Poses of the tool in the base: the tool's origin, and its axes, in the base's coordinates. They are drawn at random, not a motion.
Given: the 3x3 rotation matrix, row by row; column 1 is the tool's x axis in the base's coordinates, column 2 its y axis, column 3 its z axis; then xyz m. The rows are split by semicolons.
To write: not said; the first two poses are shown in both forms.
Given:
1: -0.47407 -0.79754 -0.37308; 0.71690 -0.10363 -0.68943; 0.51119 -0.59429 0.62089; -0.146 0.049 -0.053
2: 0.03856 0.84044 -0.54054; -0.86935 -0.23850 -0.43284; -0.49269 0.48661 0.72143; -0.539 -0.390 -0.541
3: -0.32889 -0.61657 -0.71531; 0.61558 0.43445 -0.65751; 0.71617 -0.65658 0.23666; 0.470 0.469 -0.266
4: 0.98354 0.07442 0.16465; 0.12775 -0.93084 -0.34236; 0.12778 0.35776 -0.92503; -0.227 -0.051 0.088
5: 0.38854 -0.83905 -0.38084; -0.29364 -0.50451 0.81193; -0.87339 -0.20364 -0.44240; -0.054 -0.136 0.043
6: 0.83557 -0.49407 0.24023; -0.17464 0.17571 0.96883; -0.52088 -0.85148 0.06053; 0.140 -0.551 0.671
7: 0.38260 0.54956 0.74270; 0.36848 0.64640 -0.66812; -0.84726 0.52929 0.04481; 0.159 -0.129 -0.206
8: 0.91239 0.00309 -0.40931; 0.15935 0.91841 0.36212; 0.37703 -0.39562 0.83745; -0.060 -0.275 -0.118
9: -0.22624 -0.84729 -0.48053; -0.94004 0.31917 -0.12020; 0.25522 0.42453 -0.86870; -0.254 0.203 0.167
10: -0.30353 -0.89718 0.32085; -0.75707 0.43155 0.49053; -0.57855 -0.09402 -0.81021; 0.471 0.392 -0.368
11: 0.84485 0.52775 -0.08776; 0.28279 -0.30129 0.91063; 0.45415 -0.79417 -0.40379; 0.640 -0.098 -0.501
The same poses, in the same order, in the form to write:
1: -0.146 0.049 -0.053 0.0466 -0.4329 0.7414 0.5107
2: -0.539 -0.390 -0.541 0.3727 -0.0194 -0.6931 0.6167
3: 0.470 0.469 -0.266 0.0004 -0.6178 0.5318 0.5793
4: -0.227 -0.051 0.088 0.9797 0.0516 0.0746 0.1787
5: -0.054 -0.136 0.043 -0.7641 0.3706 0.4104 0.3323
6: 0.140 -0.551 0.671 -0.6323 0.2644 0.1110 0.7197
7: 0.159 -0.129 -0.206 0.4157 0.5520 -0.0629 0.7200
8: -0.060 -0.275 -0.118 -0.1978 -0.2053 0.0408 0.9576
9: -0.254 0.203 0.167 0.5752 -0.7769 -0.0979 0.2368
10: 0.471 0.392 -0.368 -0.5184 0.7977 0.1243 0.2819
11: 0.640 -0.098 -0.501 -0.7984 -0.2538 -0.1147 0.5338
